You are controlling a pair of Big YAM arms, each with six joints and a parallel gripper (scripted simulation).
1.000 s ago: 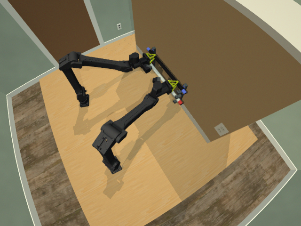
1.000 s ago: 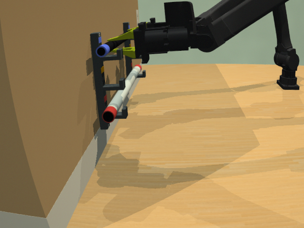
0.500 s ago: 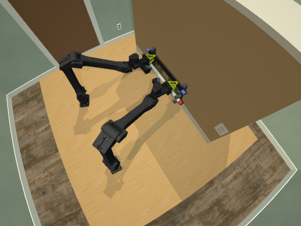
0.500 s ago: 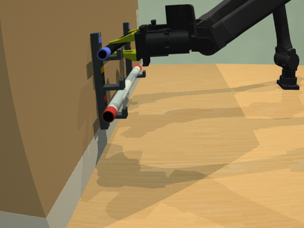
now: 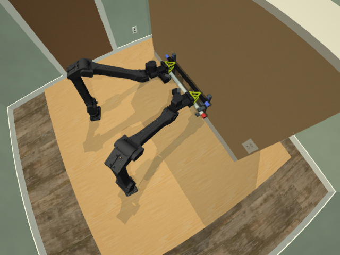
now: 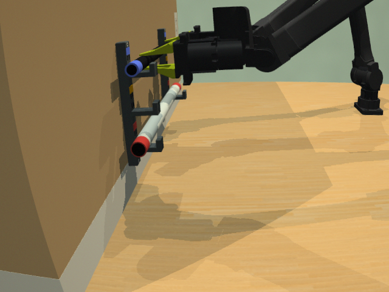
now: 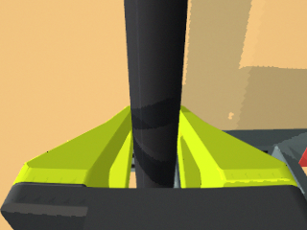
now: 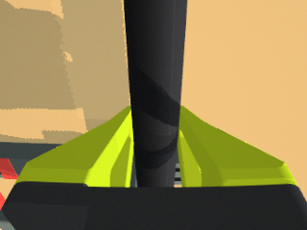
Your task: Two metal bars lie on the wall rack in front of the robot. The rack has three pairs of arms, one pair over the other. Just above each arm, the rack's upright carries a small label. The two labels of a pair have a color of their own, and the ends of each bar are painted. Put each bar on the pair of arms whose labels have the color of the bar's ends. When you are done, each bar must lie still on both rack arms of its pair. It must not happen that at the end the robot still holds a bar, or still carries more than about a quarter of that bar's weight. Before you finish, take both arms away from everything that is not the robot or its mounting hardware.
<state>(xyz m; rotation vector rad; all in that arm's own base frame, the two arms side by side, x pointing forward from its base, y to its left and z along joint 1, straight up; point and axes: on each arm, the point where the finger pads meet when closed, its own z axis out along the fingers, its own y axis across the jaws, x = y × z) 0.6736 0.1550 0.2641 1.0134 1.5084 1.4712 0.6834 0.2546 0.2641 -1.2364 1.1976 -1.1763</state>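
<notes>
My left gripper is now 15 cm to the left of the black bar. Also, from my left hand: grey baseboard (23 cm below, 18 cm to the right, 4 cm ahead); brown wall (19 cm ahead, 19 cm above, 18 cm to the right).
</notes>
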